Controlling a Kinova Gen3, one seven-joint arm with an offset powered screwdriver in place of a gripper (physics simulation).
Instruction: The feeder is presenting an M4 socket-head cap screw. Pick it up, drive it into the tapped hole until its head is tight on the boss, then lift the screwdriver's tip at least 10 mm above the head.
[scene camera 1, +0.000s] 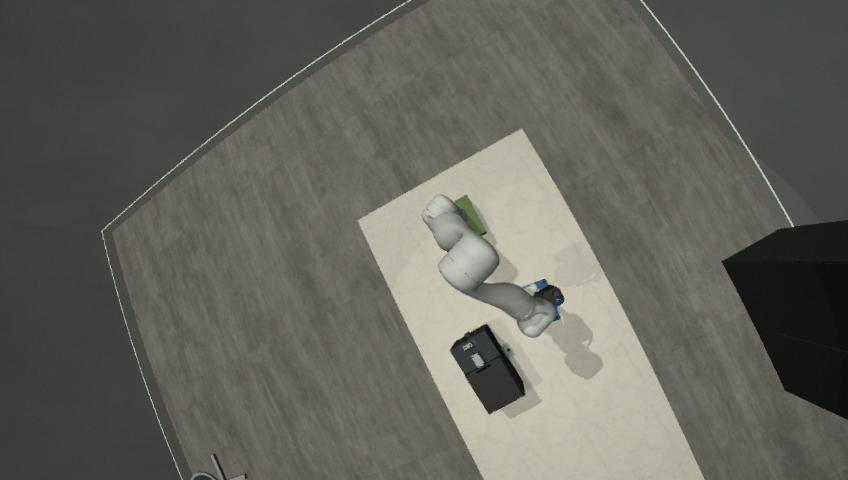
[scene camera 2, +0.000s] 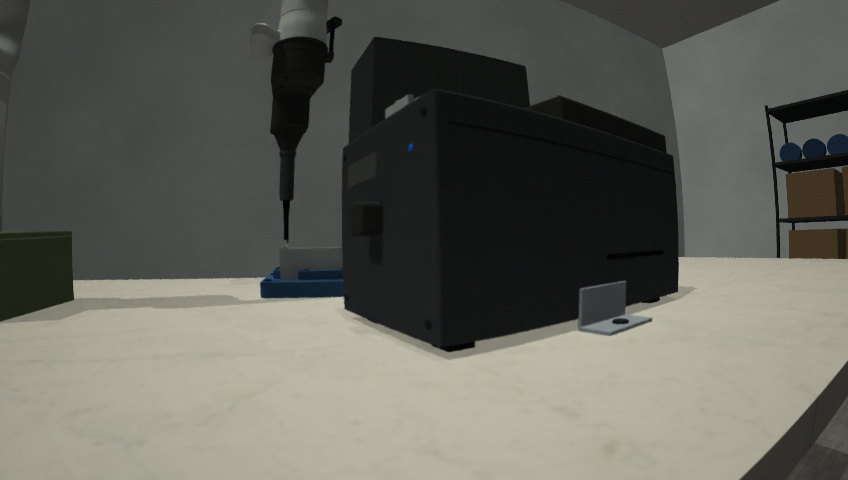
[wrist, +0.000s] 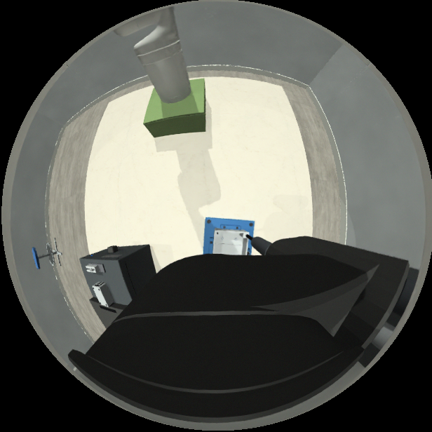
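Note:
My screwdriver's bit (scene camera 2: 286, 221) (wrist: 248, 236) points straight down over a corner of the light grey housing (scene camera 2: 315, 259) (wrist: 227, 242). A small pale sliver, the screw (scene camera 2: 286, 243), shows between the bit's tip and the housing's top in scene camera 2. It looks upright and in line with the bit, with part of it above the boss. Its thread and the tapped hole are hidden. The housing sits on a blue fixture (scene camera 1: 540, 283) (scene camera 2: 303, 289) (wrist: 215, 221). The black feeder (scene camera 1: 495, 383) (scene camera 2: 535, 208) (wrist: 113, 275) stands beside it. In scene camera 1 the arm hides the bit.
A green block (scene camera 1: 470, 214) (scene camera 2: 35, 267) (wrist: 180, 125) is by the arm's base. A small grey angle bracket (scene camera 2: 602, 303) stands beside the feeder. A shelf rack (scene camera 2: 774, 178) is at the back right. A large black object (scene camera 1: 791, 309) is right of the table.

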